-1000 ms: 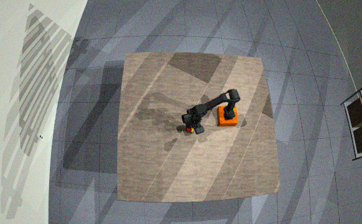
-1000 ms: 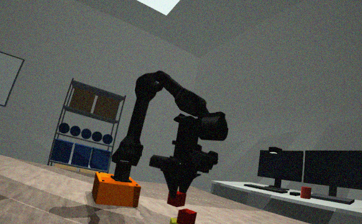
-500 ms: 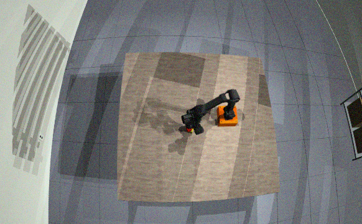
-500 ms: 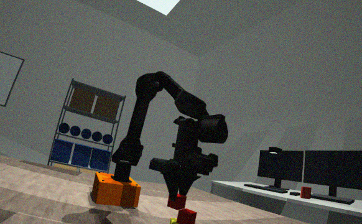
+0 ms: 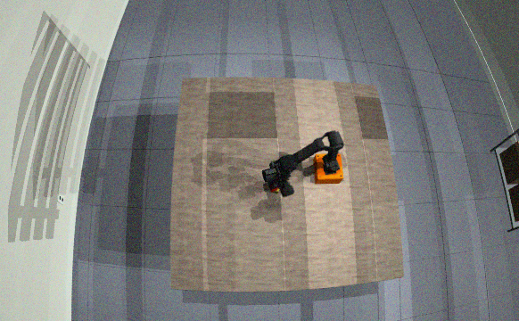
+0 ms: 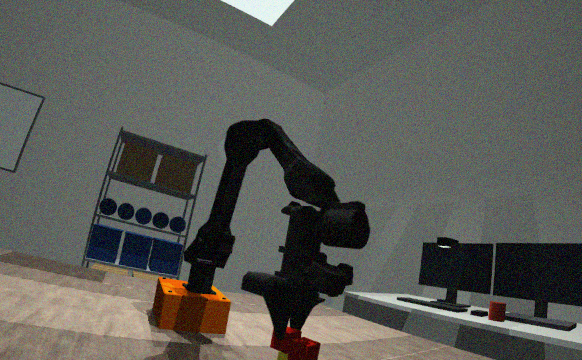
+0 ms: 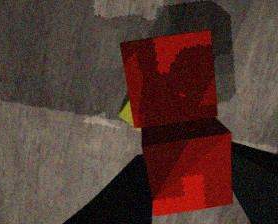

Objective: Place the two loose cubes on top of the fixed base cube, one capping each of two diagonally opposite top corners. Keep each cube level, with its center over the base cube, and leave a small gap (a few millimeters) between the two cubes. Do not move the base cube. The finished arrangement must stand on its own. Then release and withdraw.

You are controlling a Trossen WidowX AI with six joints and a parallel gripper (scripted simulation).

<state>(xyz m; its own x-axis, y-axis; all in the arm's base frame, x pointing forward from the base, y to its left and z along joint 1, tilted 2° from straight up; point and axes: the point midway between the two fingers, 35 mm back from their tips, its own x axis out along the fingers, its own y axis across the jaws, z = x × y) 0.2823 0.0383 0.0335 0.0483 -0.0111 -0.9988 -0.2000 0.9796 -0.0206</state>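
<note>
The yellow cube is 20 mm ahead of my gripper tip and 50 mm below it.
</note>
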